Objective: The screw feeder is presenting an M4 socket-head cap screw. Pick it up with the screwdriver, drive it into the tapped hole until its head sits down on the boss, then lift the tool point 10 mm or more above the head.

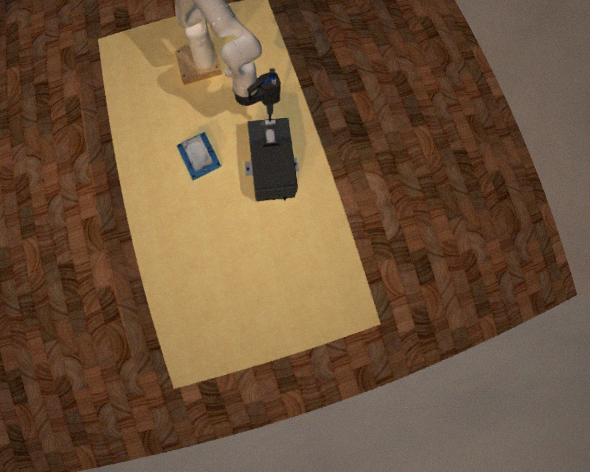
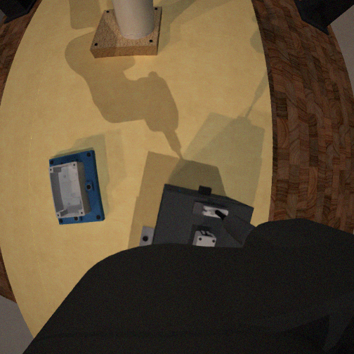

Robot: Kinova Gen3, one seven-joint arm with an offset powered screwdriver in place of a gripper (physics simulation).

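The black screwdriver [image 1: 270,118] [image 2: 218,214] points down, with its tip over the pale pick-up spot [image 2: 209,210] at the feeder's end nearest the robot base. Tip and spot look touching or nearly so; the gap cannot be told. The dark screw feeder [image 1: 275,167] [image 2: 175,215] is a long box. The screw is too small to make out, so whether it is on the bit cannot be told. A light grey open housing [image 1: 199,152] [image 2: 85,192] sits on a blue plate [image 1: 198,175] [image 2: 98,202], left of the feeder. Small holes show at the housing's corners; which is the tapped one cannot be told.
A light block [image 1: 270,135] [image 2: 204,240] stands on the feeder top beside the pick-up spot. A metal tab [image 1: 248,168] [image 2: 146,236] sticks out from the feeder's side. The arm's wooden base [image 1: 187,76] [image 2: 107,51] stands on the yellow mat [image 1: 240,250] [image 2: 35,100].
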